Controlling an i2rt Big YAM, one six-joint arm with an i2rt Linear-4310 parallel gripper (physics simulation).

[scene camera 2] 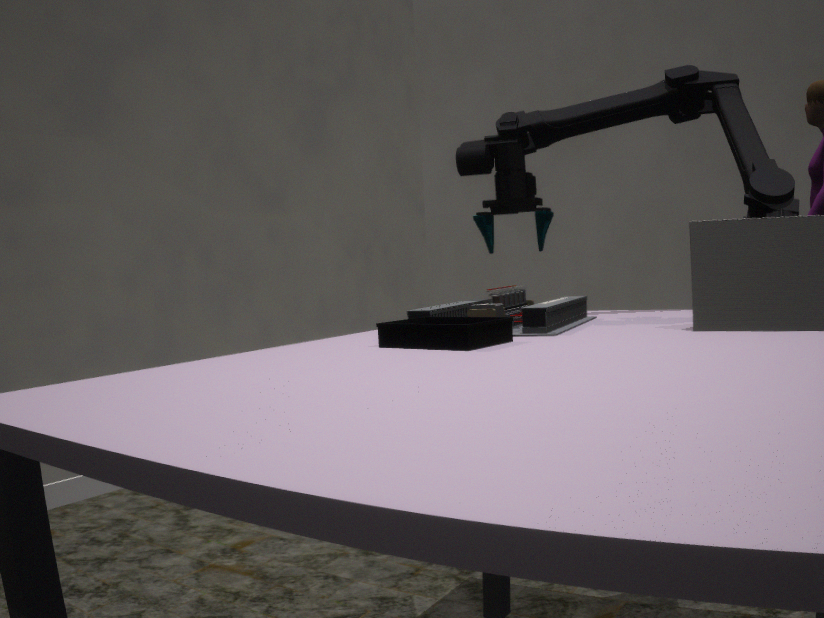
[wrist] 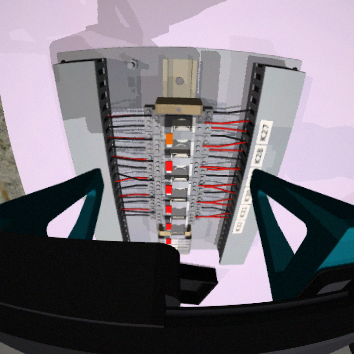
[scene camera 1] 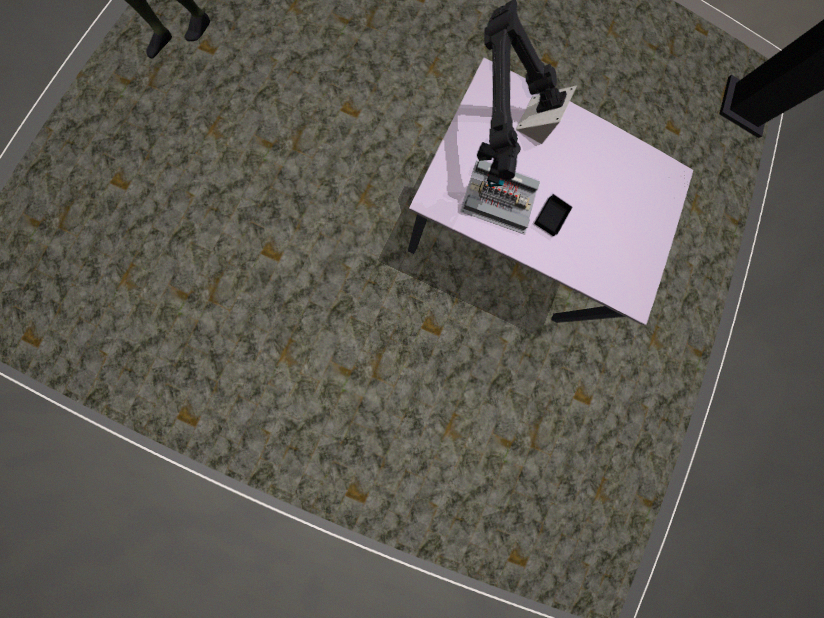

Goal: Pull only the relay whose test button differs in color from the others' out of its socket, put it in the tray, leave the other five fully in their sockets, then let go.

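Frame: origin at the arm's base, x ahead, y left, z up, level; millimetres.
Seen in the pictures: gripper, fingertip midpoint: (scene camera 2: 515, 252) (wrist: 176, 176) (scene camera 1: 492, 176); arm's base at its link origin: (scene camera 2: 780, 261) (scene camera 1: 551, 103).
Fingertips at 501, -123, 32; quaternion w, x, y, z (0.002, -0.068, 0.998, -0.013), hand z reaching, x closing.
Offsets run from my fingertips to a thing's top centre, as dx, dy, dz. Level surfaces: height alone.
The relay with an orange test button {-2, +2, -62} (wrist: 169, 139) sits at the top of the row in the wrist view, nearest the tan end block. The other five relays, such as the one below it {-5, +30, -62} (wrist: 169, 166), have red buttons and stand in the same row in their sockets. My gripper (scene camera 2: 515, 251) (wrist: 176, 176) is open and empty, high above the panel {-11, +87, -121} (scene camera 1: 505, 216) (wrist: 137, 90), its teal fingers on either side of the row. The black tray {-37, +348, -96} (scene camera 1: 545, 229) (scene camera 2: 425, 335) (wrist: 200, 270) stands beside the panel, partly hidden in the wrist view. The lowest relays look small there.
Grey wire ducts {+86, +98, -89} (wrist: 82, 130) {-108, +76, -89} (wrist: 280, 110) flank the row; the right one bears labels starting with K27. Red and black wires run from the sockets to both ducts. The arm's pale mount (scene camera 1: 545, 118) (scene camera 2: 752, 276) stands on the pink table {dz -132} (scene camera 1: 612, 199) (scene camera 2: 399, 425). A person (scene camera 2: 816, 169) stands beyond.
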